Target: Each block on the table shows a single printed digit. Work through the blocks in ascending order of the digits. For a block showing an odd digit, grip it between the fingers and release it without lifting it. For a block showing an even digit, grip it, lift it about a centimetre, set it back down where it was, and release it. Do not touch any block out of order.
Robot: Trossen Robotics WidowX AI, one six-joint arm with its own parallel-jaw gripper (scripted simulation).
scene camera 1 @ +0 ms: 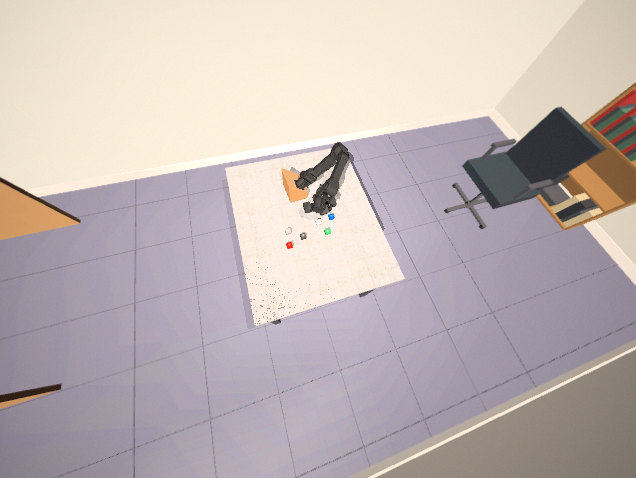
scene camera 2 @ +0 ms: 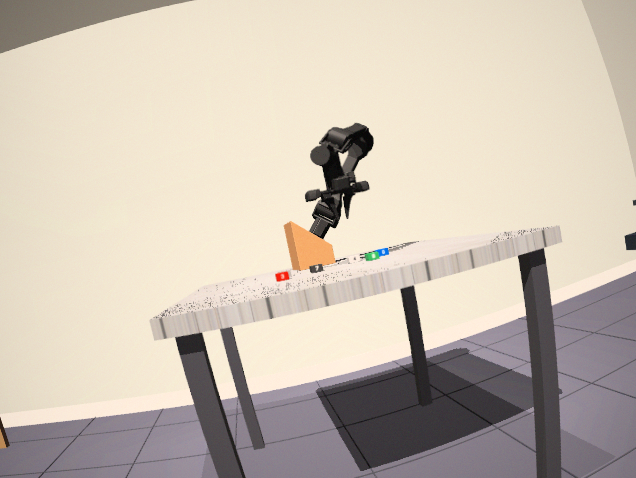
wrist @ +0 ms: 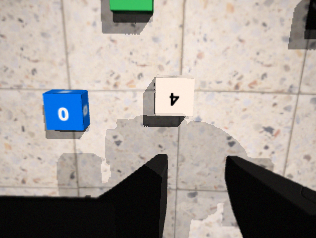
I see my gripper [scene camera 2: 342, 219], a blue block [wrist: 65, 109] and a white block [wrist: 174, 94].
My gripper is seen too in the wrist view [wrist: 196, 165].
